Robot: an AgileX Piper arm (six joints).
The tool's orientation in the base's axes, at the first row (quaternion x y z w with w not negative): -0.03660, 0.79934, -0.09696, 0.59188
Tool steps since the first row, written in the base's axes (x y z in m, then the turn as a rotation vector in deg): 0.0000, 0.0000, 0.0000, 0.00, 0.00, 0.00; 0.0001, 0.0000, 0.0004, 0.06, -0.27, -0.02; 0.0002, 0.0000, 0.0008, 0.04, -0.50, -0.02; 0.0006, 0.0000, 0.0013, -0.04, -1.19, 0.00; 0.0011, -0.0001, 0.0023, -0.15, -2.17, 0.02; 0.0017, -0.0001, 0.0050, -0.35, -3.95, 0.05; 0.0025, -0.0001, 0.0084, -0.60, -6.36, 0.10; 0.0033, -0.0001, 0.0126, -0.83, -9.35, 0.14
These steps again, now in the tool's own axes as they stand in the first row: 0.0000, 0.0000, 0.0000, 0.00, 0.00, 0.00; -0.0004, -0.0001, 0.0000, 0.05, -0.26, 0.09; -0.0008, -0.0001, 0.0000, 0.09, -0.48, 0.10; -0.0014, -0.0002, 0.0002, 0.22, -1.17, 0.09; -0.0025, -0.0005, 0.0004, 0.40, -2.14, 0.09; -0.0052, -0.0010, 0.0002, 0.74, -3.89, 0.09; -0.0086, -0.0016, 0.0000, 1.19, -6.28, 0.11; -0.0128, -0.0024, -0.0004, 1.74, -9.22, 0.21
